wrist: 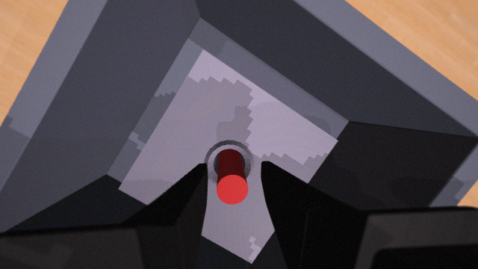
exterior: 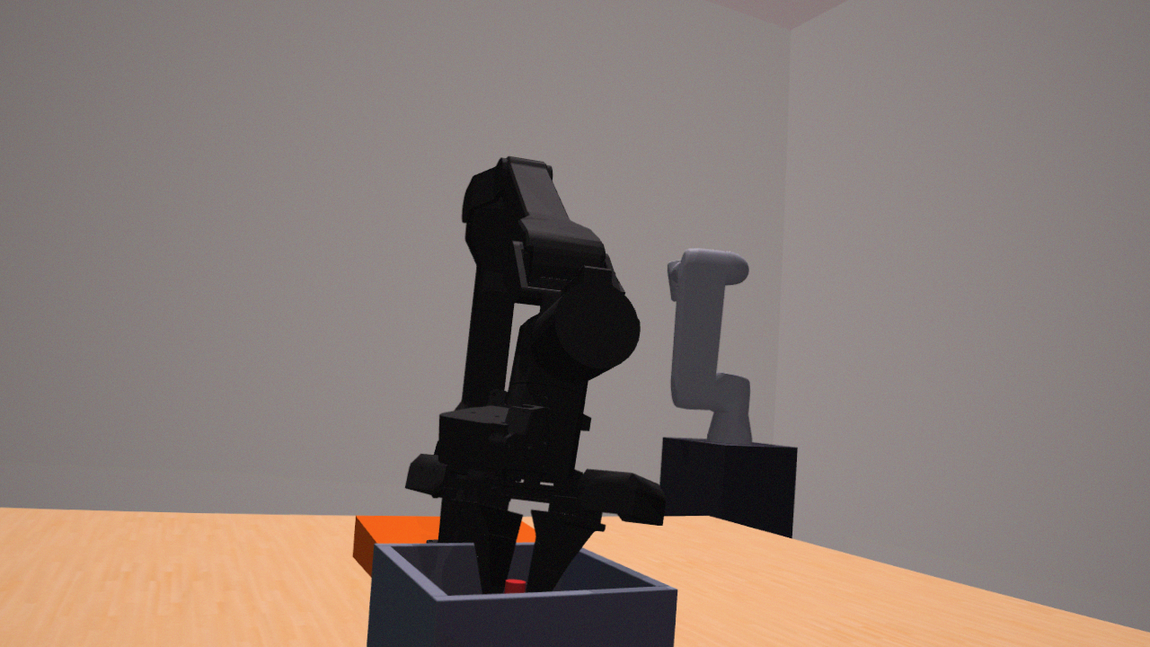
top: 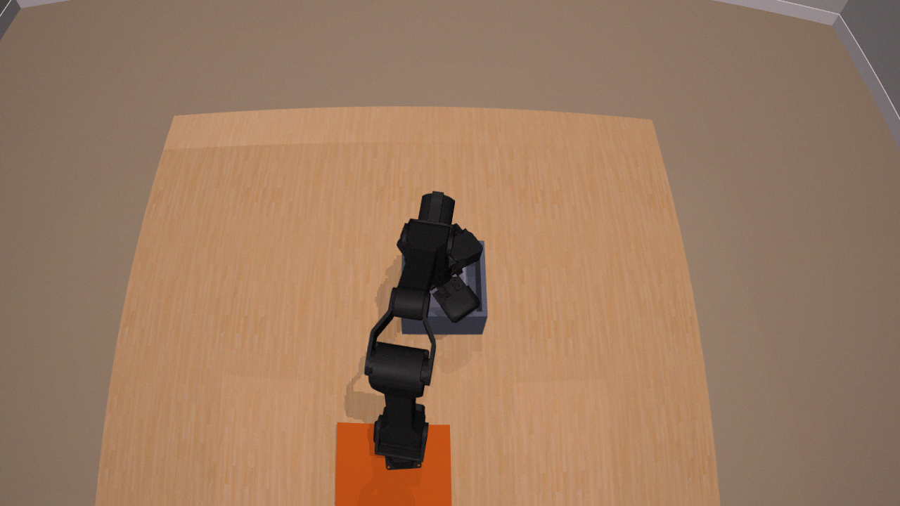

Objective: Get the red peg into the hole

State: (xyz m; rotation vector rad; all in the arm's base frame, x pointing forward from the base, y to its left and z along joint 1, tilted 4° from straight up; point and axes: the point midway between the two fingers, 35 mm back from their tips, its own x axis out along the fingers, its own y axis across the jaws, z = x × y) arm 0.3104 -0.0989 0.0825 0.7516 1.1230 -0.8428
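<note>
My gripper tip is 2 cm above the red peg. From my gripper tip the other things lie so: dark box 4 cm below; then grey plate 2 cm below.
</note>
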